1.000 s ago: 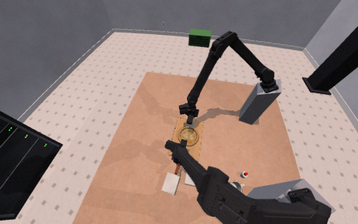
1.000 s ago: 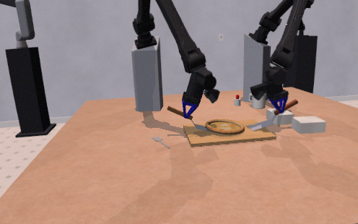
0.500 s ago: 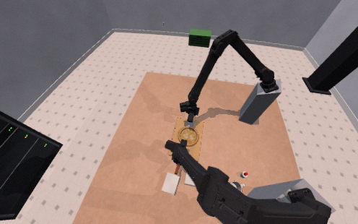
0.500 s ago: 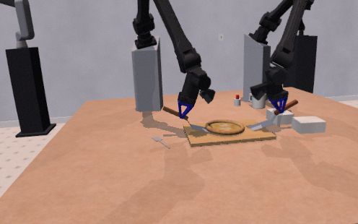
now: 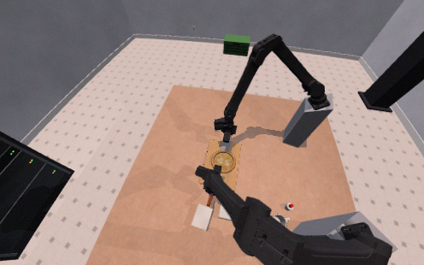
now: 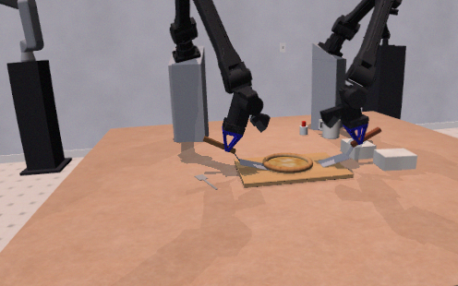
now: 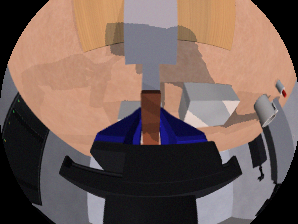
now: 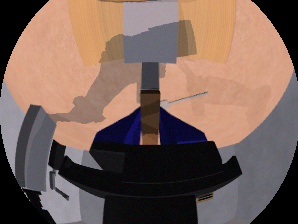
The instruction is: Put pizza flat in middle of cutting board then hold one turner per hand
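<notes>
My left gripper is now 30 mm to the left of the turner and 20 mm above it. From my left hand the other things lie so: wooden cutting board 30 mm behind, 240 mm to the right, 80 mm below; then pizza 40 mm behind, 250 mm to the right, 70 mm below; then red-capped bottle 480 mm behind, 10 mm to the right, 60 mm below.
</notes>
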